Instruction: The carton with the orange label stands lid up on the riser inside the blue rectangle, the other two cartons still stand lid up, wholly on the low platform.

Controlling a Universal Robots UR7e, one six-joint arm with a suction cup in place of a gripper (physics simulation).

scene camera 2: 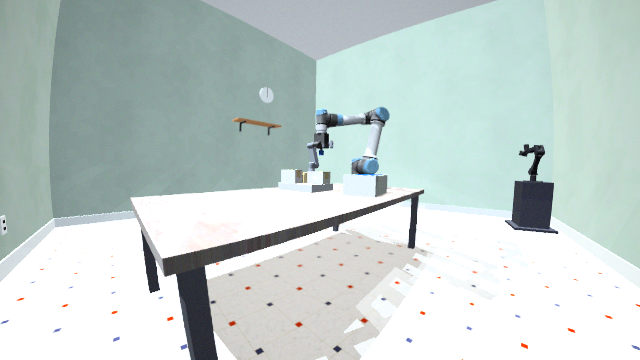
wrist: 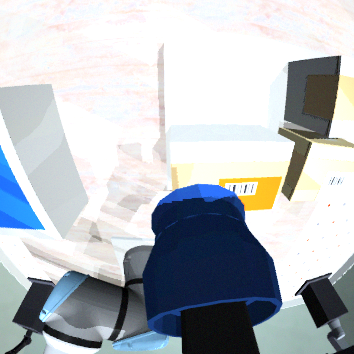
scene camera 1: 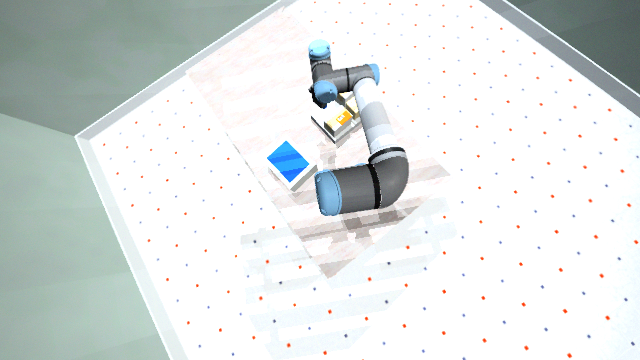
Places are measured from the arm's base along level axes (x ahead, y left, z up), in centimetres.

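Where they show: hand at its tool point: (scene camera 2: 321, 155) (wrist: 198, 224).
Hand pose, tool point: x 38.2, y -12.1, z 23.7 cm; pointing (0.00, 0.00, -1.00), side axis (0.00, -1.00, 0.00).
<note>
After its pixels a point has its place.
The carton with the orange label (scene camera 1: 335, 122) {x 31.9, y -14.3, z 12.3 cm} (wrist: 195, 172) {x 34.3, y -13.2, z 12.3 cm} stands on the low platform (scene camera 2: 305, 188) {x 50.2, y -16.4, z 1.3 cm} (wrist: 215, 80) {x 43.6, y -17.5, z 3.8 cm}. Two other cartons stand beside it; one (scene camera 1: 352, 107) {x 31.6, y -28.0, z 11.6 cm} (wrist: 332, 162) {x 33.4, y -32.6, z 11.6 cm} is partly hidden by the arm in scene camera 1, the other shows a dark face (wrist: 310, 90) {x 42.4, y -28.5, z 9.1 cm} in the wrist view. The white riser (scene camera 1: 305, 172) {x 23.6, y 17.6, z 11.0 cm} (scene camera 2: 356, 186) {x 47.9, y 18.3, z 4.4 cm} (wrist: 52, 150) {x 36.6, y 9.8, z 3.9 cm} bears the blue rectangle (scene camera 1: 288, 161) {x 34.9, y 19.9, z 11.0 cm} (wrist: 15, 197) {x 32.2, y 14.8, z 11.0 cm}, with no carton on it. My blue suction cup (scene camera 2: 321, 152) (wrist: 199, 192) is open, holds nothing and hangs above carton height. It hides part of the labelled carton in the wrist view.
My arm's base stands beside the riser on the table (scene camera 2: 240, 210) {x 114.5, y 1.8, z -1.0 cm}. A grey arm (scene camera 2: 313, 157) shows behind the platform in scene camera 2. A wall shelf (scene camera 2: 256, 122) hangs behind the table, and a black arm on a dark pedestal (scene camera 2: 533, 205) stands far right.
</note>
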